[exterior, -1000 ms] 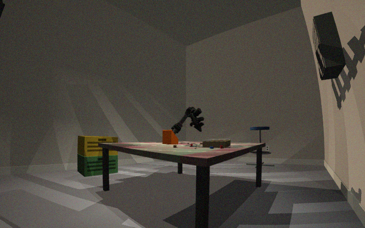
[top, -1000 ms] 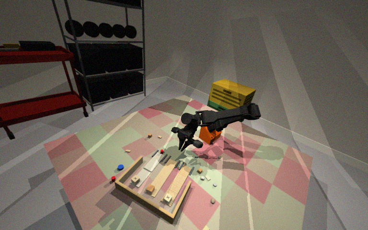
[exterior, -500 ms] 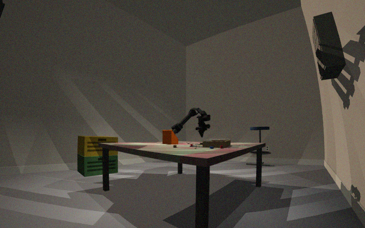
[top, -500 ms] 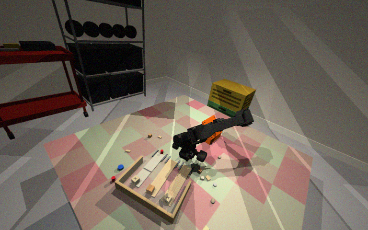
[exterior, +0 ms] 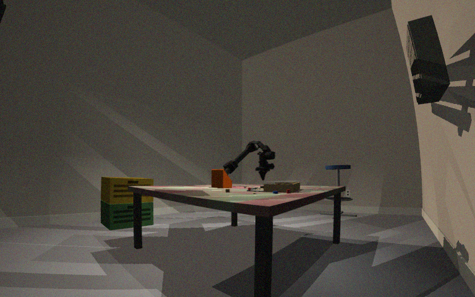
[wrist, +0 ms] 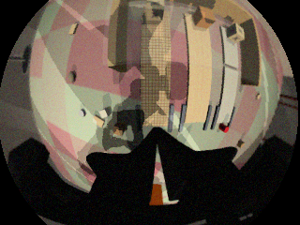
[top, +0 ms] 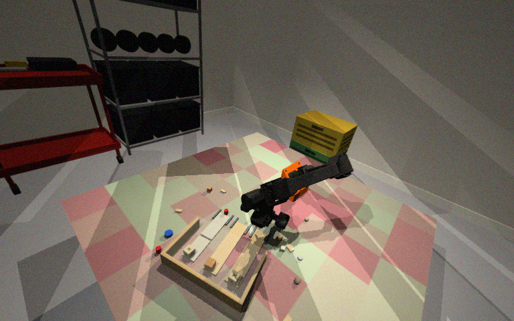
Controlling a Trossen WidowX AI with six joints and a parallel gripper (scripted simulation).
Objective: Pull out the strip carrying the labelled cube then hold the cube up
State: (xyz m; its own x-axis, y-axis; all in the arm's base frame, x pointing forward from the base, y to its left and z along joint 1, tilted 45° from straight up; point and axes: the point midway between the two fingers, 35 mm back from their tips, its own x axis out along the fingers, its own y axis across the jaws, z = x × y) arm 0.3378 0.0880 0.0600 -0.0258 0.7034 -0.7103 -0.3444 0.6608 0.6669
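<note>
Now: gripper tip 9 cm short of the grid strip, 7 cm above it and 3 cm to the right of it. Round my gripper tip: blue disc: 28 cm ahead, 24 cm to the right, 6 cm below.
</note>
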